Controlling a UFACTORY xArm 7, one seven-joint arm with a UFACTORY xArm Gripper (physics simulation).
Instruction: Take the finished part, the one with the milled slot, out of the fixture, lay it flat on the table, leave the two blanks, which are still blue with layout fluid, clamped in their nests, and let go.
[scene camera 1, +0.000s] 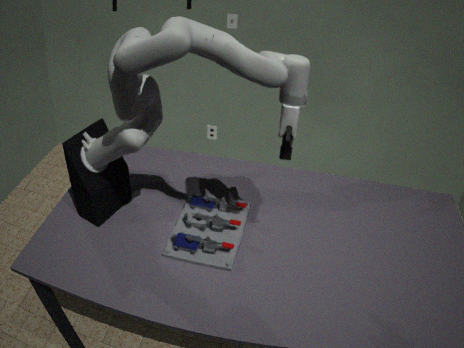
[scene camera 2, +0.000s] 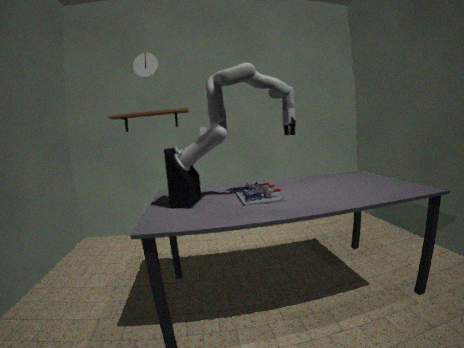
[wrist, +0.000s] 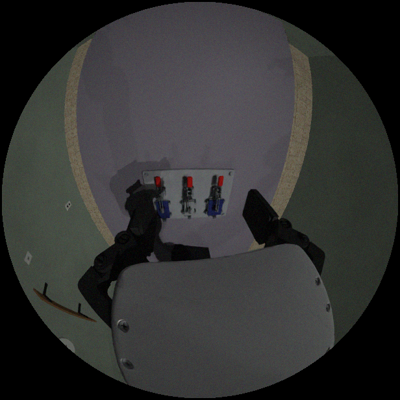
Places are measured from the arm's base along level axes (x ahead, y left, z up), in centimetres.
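Pixels of known places: gripper, fingertip midpoint: (scene camera 1: 286, 150) (scene camera 2: 289, 135); arm's base at its link origin: (scene camera 1: 94, 155) (scene camera 2: 182, 162).
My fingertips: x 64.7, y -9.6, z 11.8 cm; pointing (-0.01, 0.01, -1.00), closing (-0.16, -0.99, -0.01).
Ahead of a thing's pixels: the offset from my fingertips to its top centre. "spot": to the spot under its first point. Level surfaces: height alone.
The fixture plate {spot: dy -12.7, dx -23.7, dz -34.2 cm} (scene camera 1: 200, 258) (wrist: 204, 177) lies on the table with three nests in a row. A bare grey metal piece {dy +3.7, dx -26.3, dz -31.7 cm} (scene camera 1: 195, 221) (wrist: 189, 207) is in the middle nest; its slot is too small to make out. One blue blank {dy -7.0, dx -28.6, dz -32.2 cm} (scene camera 1: 185, 242) (wrist: 215, 207) sits in the nest nearer scene camera 1, and the other blue blank {dy +14.7, dx -25.4, dz -32.7 cm} (scene camera 1: 202, 202) (wrist: 163, 209) in the far nest. Each nest has a toggle clamp with a red-tipped handle, such as the middle handle {spot: dy +0.9, dx -13.2, dz -29.6 cm} (scene camera 1: 235, 222) (wrist: 189, 182). My gripper (scene camera 1: 285, 152) (scene camera 2: 290, 131) (wrist: 201, 204) is open and empty, high above the table, pointing down.
The arm stands on a black pedestal (scene camera 1: 97, 185) (scene camera 2: 182, 182) at one end of the purple-grey table {dz -35.8 cm} (scene camera 1: 350, 260) (scene camera 2: 350, 195). The clamps and their handles stick up above the plate. The arm's shadow falls across the far nest. A wall shelf (scene camera 2: 150, 114) is behind the arm.
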